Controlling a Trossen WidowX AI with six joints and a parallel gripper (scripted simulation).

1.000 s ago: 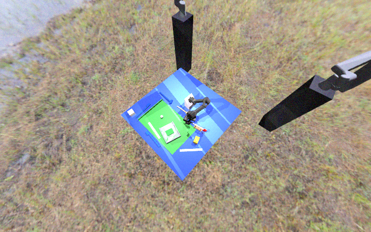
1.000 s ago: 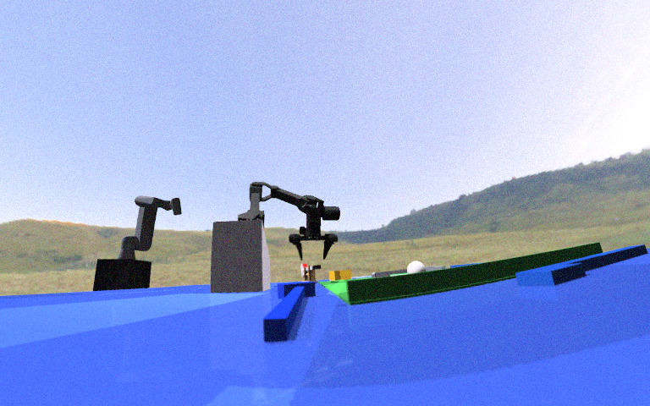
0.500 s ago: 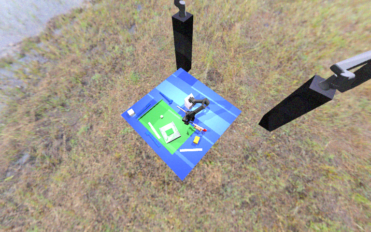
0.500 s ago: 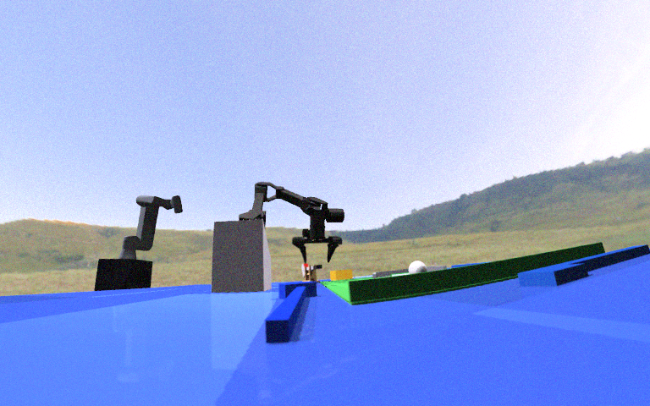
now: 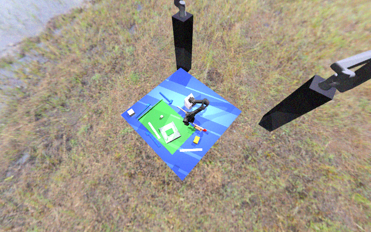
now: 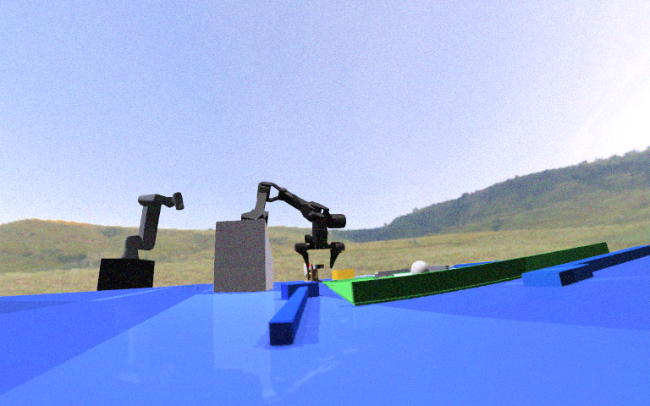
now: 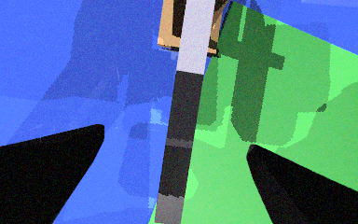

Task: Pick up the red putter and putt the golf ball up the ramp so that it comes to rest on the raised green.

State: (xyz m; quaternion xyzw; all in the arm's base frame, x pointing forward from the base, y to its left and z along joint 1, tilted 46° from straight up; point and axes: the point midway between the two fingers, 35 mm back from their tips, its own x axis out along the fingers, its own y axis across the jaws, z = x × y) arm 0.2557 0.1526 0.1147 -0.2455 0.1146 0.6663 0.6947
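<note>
Right now my gripper tip is 2 cm past the red putter, 11 cm to the right of it and 1 cm below it. Round my gripper tip: green mat (23 cm ahead, 26 cm to the right, 5 cm below); then yellow block (14 cm ahead, 22 cm to the left, 3 cm below); then white golf ball (18 cm ahead, 40 cm to the right, 3 cm below).
</note>
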